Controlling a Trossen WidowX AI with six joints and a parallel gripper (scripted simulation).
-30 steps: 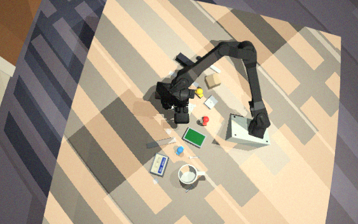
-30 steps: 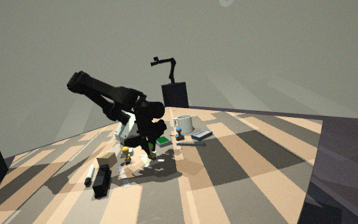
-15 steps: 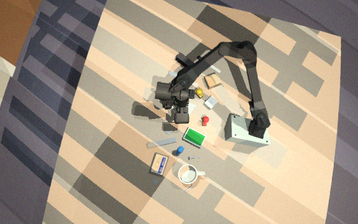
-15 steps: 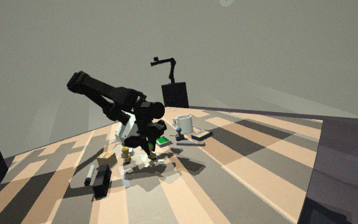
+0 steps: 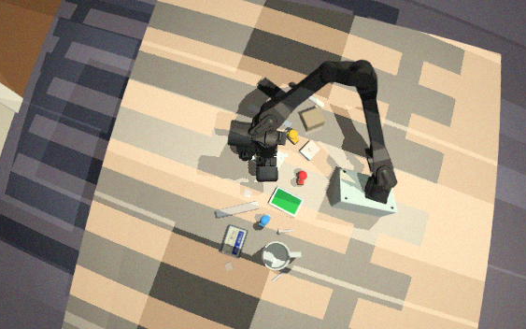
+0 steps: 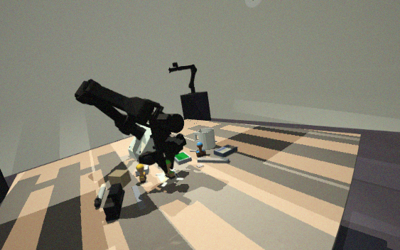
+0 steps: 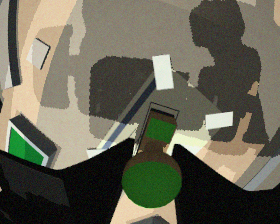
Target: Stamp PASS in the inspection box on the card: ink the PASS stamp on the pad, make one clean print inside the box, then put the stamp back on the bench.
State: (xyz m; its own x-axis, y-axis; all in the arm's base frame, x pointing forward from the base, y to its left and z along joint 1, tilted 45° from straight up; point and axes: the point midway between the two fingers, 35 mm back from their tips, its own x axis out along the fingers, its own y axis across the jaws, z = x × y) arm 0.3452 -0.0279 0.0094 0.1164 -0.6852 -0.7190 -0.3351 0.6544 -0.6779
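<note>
Right now the green-knobbed stamp is right at my gripper tip. Round my gripper tip: red stamp 120 mm behind, 30 mm to the left, 10 mm below; then card 30 mm below; then yellow stamp 60 mm behind, 90 mm to the right.
</note>
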